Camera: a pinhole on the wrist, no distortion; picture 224 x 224 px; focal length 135.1 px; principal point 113.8 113.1 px. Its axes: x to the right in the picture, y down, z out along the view. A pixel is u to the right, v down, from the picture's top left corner.
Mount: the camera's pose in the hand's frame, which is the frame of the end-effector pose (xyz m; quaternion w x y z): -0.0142 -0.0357 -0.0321 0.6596 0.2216 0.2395 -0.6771
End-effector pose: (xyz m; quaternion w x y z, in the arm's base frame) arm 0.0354 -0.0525 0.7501 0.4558 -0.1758 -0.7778 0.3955
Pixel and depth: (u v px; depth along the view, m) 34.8 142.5 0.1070
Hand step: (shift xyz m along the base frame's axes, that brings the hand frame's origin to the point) -0.0783 -0.0658 0.0238
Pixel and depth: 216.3 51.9 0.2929
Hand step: 0.0561 -0.3679 0.1989
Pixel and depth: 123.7 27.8 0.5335
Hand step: -0.1040 -0.6323 0.0051
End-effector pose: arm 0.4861 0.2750 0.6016 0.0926 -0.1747 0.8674 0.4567
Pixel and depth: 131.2 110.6 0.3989
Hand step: 0.1406 0.0422 -0.3810
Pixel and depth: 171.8 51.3 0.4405
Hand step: 0.3737 -0.0209 -0.3913
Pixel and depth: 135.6 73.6 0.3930
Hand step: 0.2418 0.0564 -0.3447
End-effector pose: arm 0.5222 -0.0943 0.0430 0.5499 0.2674 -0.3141 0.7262
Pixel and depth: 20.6 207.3 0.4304
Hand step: 0.0140 -0.1555 0.5499
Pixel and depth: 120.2 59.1 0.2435
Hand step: 0.2209 -0.1466 0.0547
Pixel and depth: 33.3 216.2 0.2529
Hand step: 0.0371 -0.0570 0.3172
